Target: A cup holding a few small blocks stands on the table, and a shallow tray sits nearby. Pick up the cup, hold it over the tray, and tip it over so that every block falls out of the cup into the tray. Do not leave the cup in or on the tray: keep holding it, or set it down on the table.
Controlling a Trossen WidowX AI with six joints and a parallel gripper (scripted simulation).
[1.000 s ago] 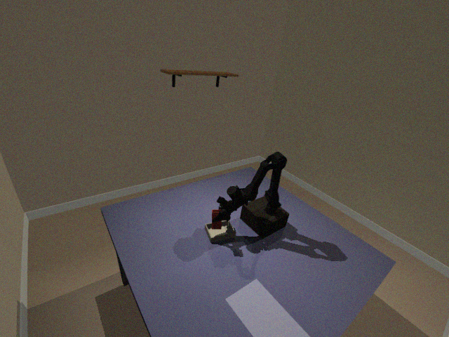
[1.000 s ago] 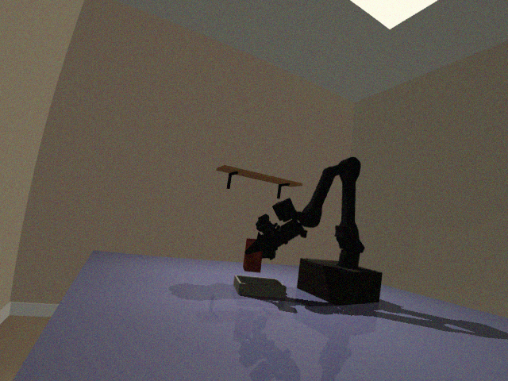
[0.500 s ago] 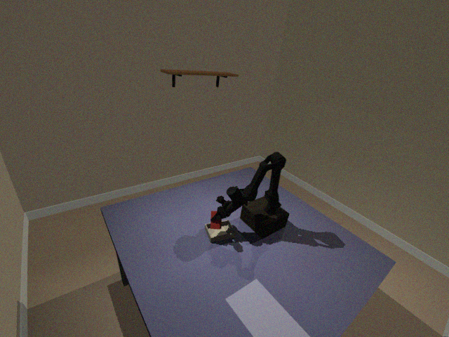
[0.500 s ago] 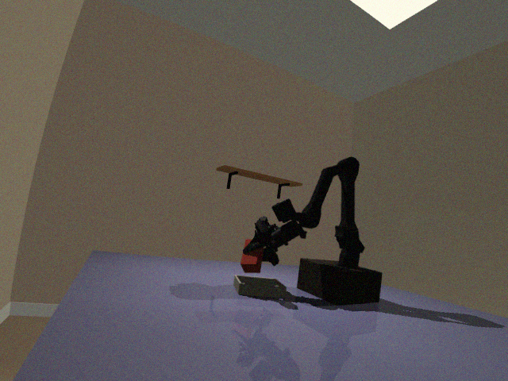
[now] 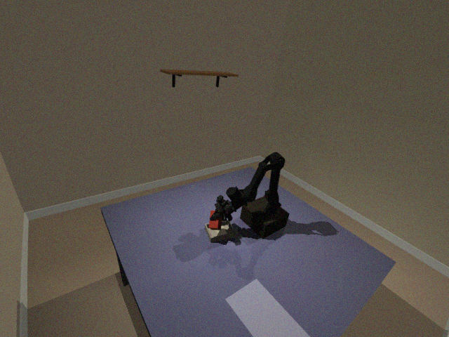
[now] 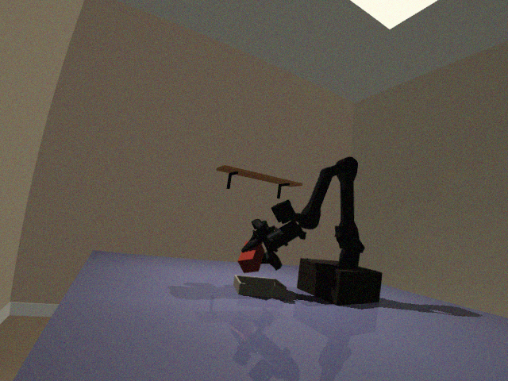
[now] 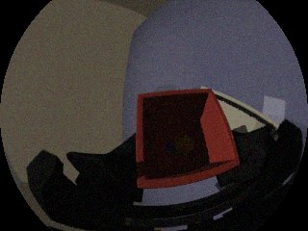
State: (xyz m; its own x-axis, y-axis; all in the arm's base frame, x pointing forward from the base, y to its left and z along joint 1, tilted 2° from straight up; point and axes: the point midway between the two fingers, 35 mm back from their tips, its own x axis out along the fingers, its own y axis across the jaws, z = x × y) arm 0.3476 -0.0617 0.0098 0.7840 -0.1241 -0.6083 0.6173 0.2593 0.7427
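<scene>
The tall red cup is 1 cm behind my gripper tip and 3 cm to the left of it.
</scene>
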